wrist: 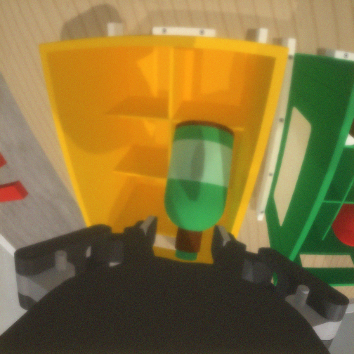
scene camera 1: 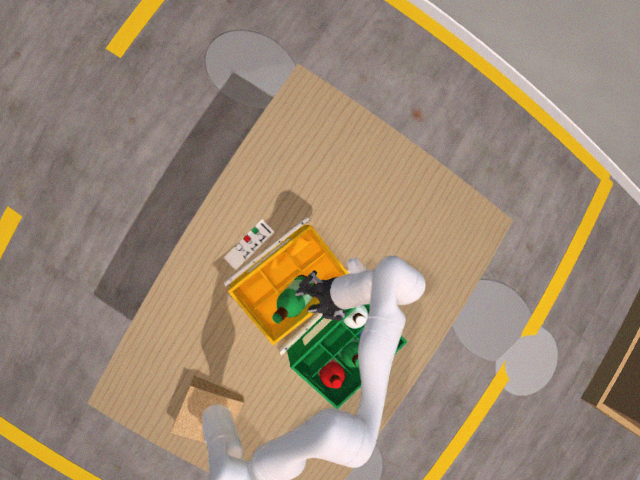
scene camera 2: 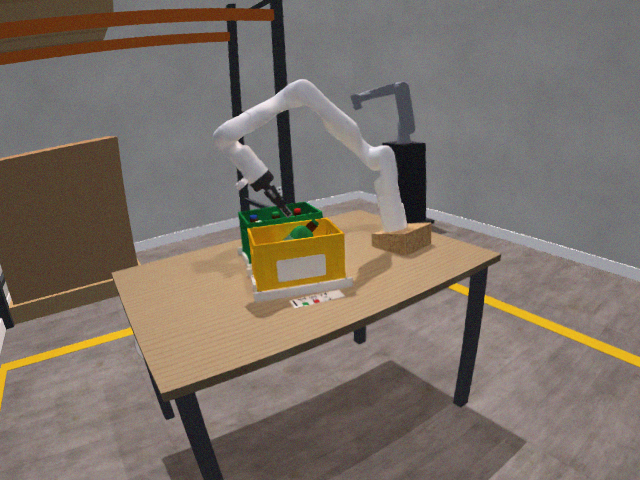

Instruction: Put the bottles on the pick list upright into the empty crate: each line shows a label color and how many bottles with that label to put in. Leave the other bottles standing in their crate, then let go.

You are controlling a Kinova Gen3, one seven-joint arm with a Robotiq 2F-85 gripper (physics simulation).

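Places are measured from the arm's base along level axes (x up, y ahead, z left), in millimetres.
Pixels of known places: gripper, fingertip midpoint: (scene camera 1: 303, 300) (scene camera 2: 289, 214); arm's base, origin of the base link: (scene camera 1: 216, 417) (scene camera 2: 394, 229).
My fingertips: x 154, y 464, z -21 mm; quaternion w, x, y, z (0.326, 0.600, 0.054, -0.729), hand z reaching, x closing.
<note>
For each thing: its middle in the pictures, then the offset to it from my fingertips. Level surfaces: height alone.
- green bottle, body centre: (scene camera 1: 291, 302) (scene camera 2: 300, 238) dx -86, dy -29, dz +11 mm
- green crate, body centre: (scene camera 1: 343, 345) (scene camera 2: 280, 234) dx -130, dy -76, dz -195 mm
- red bottle, body centre: (scene camera 1: 332, 374) dx -132, dy -169, dz -211 mm
- pick list, body centre: (scene camera 1: 248, 244) (scene camera 2: 317, 298) dx -216, dy +41, dz +184 mm
- wooden table, its level: dx -217 mm
A green bottle (scene camera 1: 292, 302) (scene camera 2: 300, 233) (wrist: 197, 200) with a pale band and a brown-and-green neck leans far over in the yellow crate (scene camera 1: 251, 316) (scene camera 2: 263, 268) (wrist: 64, 135), its neck toward one wall. My gripper (scene camera 1: 305, 299) (scene camera 2: 287, 212) (wrist: 184, 232) is partly open and holds nothing; its fingers are apart on either side of the neck in the wrist view. The green crate (scene camera 1: 313, 386) (scene camera 2: 245, 237) (wrist: 317, 95) holds a red bottle (scene camera 1: 332, 375) (wrist: 345, 225), a green one (scene camera 1: 351, 355) and a white one (scene camera 1: 355, 317). The arm hides part of it. The pick list (scene camera 1: 248, 245) (scene camera 2: 316, 298) shows green and red patches; its counts are too small to read.
The two crates stand side by side on the wooden table (scene camera 1: 361, 155) (scene camera 2: 196, 310), with white rails along their bases. Low dividers split the yellow crate into compartments. The arm's base stands on a wooden block (scene camera 1: 188, 418) (scene camera 2: 403, 240).
</note>
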